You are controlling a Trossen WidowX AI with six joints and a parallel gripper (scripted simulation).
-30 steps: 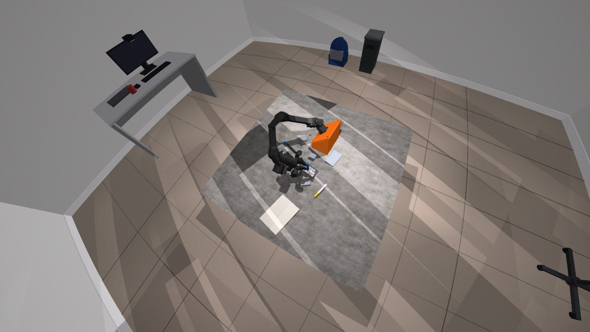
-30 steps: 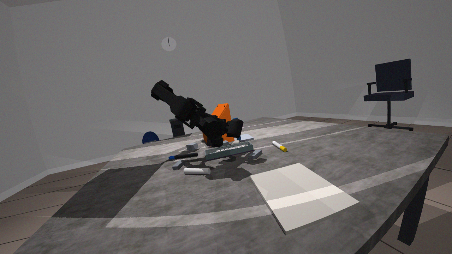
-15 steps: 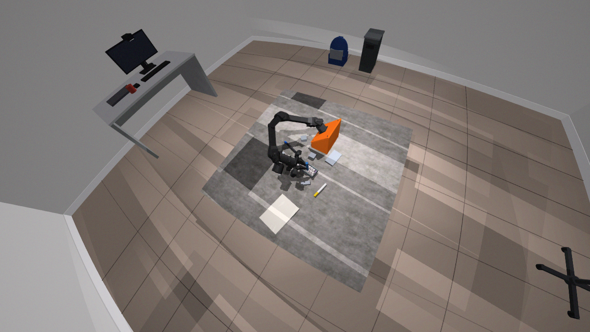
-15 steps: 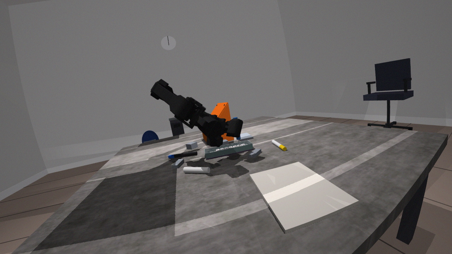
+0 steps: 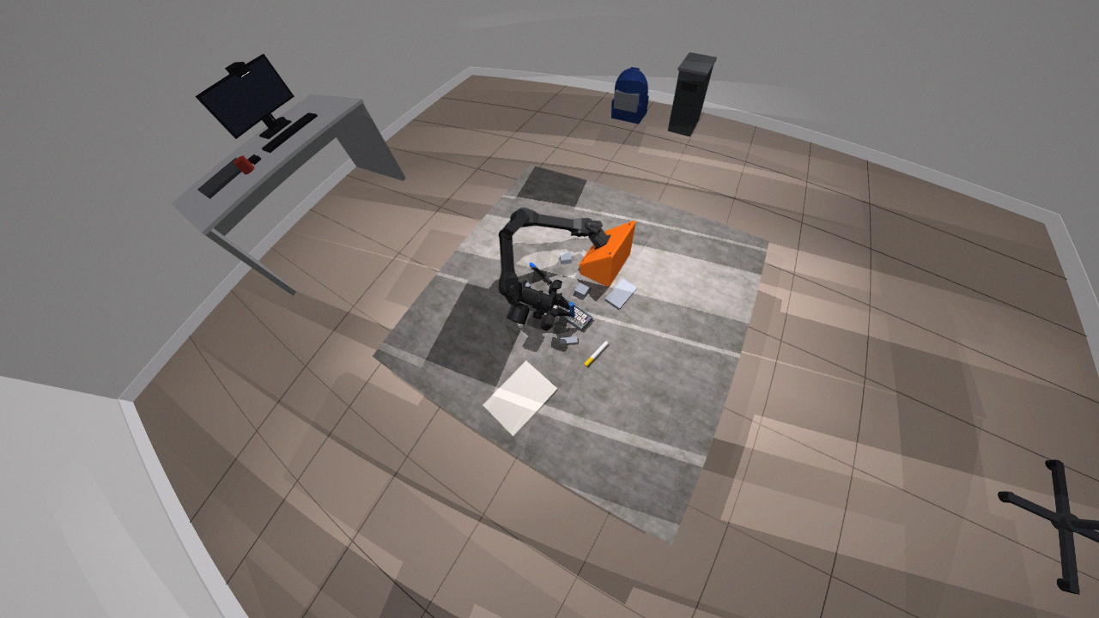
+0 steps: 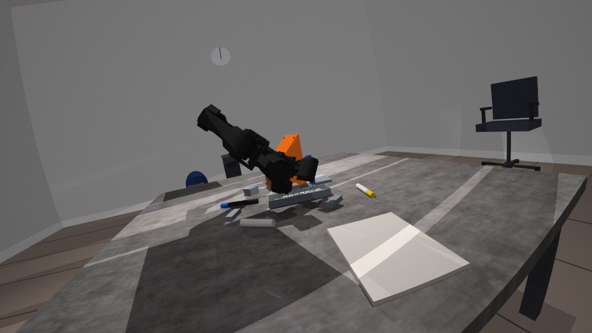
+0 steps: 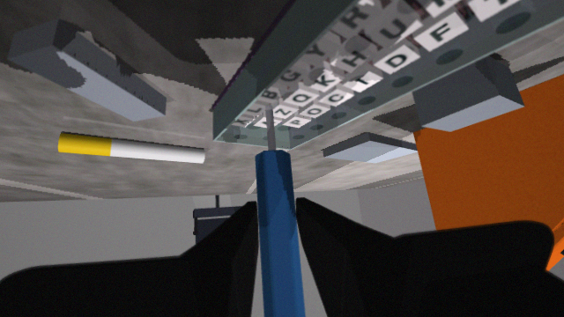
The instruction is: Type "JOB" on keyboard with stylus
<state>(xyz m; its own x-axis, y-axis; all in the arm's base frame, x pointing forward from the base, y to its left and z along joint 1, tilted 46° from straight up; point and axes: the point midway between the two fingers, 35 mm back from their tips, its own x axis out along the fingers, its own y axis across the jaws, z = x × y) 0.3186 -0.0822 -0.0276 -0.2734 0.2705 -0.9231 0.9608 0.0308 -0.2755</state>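
Now: gripper tip 10 mm above the blue stylus. From my gripper tip the other things lie so: white cylinder: 210 mm to the right, 70 mm below, 60 mm ahead; then yellow-capped marker: 130 mm to the left, 110 mm ahead, 70 mm below; then flat grey slab: 180 mm behind, 140 mm to the left, 70 mm below.
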